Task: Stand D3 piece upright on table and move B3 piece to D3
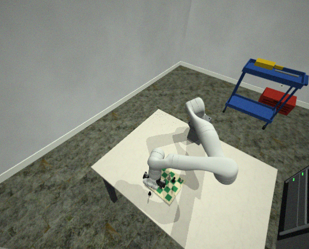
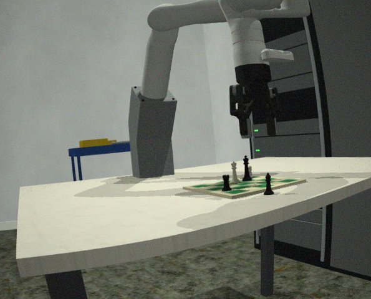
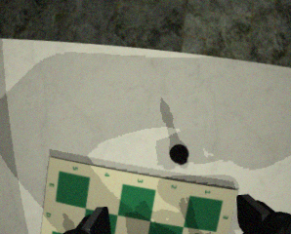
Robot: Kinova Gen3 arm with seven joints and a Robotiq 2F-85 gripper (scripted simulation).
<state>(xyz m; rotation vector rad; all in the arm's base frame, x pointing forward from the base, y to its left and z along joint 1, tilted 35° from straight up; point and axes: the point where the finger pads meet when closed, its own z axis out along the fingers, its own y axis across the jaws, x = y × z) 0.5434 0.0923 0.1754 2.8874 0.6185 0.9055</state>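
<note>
Now: hand 16 cm past the white piece and 9 cm above it. From my hand the other things lie so: white pawn (21 cm behind, 10 cm below, 7 cm to the left); chessboard (12 cm below, 12 cm behind, 1 cm to the left); tall black piece (16 cm behind, 8 cm below, 4 cm to the left).
</note>
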